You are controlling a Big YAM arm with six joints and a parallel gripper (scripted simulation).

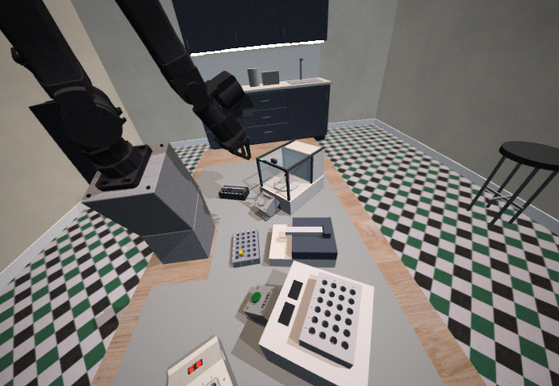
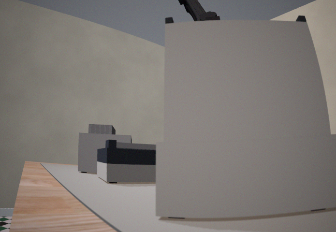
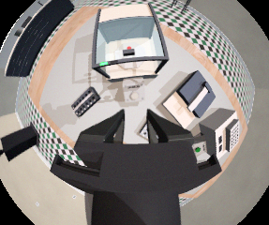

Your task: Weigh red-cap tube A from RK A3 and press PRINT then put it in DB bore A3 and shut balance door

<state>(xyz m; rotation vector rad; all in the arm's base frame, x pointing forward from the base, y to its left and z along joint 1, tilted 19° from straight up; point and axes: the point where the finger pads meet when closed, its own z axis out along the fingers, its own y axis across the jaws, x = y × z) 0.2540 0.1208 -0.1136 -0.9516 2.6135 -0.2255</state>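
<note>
The balance door is 11 cm ahead of my hand, 10 cm to the left of it and 8 cm below it. The rest, counted from my hand: yellow-capped tube (26 cm below, 19 cm to the right, 5 cm behind); spectrophotometer (22 cm below, 16 cm to the right, 15 cm ahead); tube rack (27 cm below, 14 cm to the right, 4 cm behind).
</note>
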